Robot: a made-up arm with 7 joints. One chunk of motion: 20 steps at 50 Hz.
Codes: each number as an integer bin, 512 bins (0 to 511) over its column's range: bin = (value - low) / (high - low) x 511, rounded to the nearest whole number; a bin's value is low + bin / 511 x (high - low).
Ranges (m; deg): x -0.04..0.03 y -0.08..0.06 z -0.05..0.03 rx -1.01..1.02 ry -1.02..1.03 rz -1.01..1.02
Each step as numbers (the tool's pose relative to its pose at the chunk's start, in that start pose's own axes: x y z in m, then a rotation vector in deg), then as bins.
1 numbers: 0.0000 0.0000 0.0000 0.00 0.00 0.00
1 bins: 292 292 319 254 254 254
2 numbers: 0.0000 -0.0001 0.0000 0.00 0.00 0.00
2 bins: 292 292 319 254 254 254
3 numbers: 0.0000 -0.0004 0.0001 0.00 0.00 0.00
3 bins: 292 291 320 254 254 254
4 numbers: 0.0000 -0.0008 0.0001 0.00 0.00 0.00
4 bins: 292 289 320 254 254 254
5 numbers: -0.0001 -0.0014 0.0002 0.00 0.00 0.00
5 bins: 291 287 321 254 254 254
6 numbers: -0.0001 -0.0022 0.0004 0.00 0.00 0.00
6 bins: 291 284 322 254 254 254
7 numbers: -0.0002 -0.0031 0.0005 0.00 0.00 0.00
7 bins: 291 281 323 254 254 254
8 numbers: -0.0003 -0.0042 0.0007 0.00 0.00 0.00
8 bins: 290 277 324 254 254 254
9 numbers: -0.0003 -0.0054 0.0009 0.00 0.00 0.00
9 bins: 290 272 325 254 254 254
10 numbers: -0.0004 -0.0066 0.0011 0.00 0.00 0.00
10 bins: 289 268 326 254 254 254
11 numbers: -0.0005 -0.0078 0.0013 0.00 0.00 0.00
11 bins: 288 264 328 254 254 254
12 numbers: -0.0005 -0.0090 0.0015 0.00 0.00 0.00
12 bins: 288 259 329 254 254 254
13 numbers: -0.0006 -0.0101 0.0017 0.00 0.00 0.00
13 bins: 288 255 330 254 254 254
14 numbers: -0.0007 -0.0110 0.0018 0.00 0.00 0.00
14 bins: 287 252 331 254 254 254
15 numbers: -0.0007 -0.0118 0.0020 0.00 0.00 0.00
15 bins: 287 249 332 254 254 254
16 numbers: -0.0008 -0.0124 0.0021 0.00 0.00 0.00
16 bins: 286 247 333 254 254 254
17 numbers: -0.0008 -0.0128 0.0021 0.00 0.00 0.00
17 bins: 286 245 333 254 254 254
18 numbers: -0.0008 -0.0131 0.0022 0.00 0.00 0.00
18 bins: 286 244 333 254 254 254
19 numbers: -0.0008 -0.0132 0.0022 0.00 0.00 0.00
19 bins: 286 244 333 254 254 254
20 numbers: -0.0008 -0.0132 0.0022 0.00 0.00 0.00
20 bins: 286 244 333 254 254 254
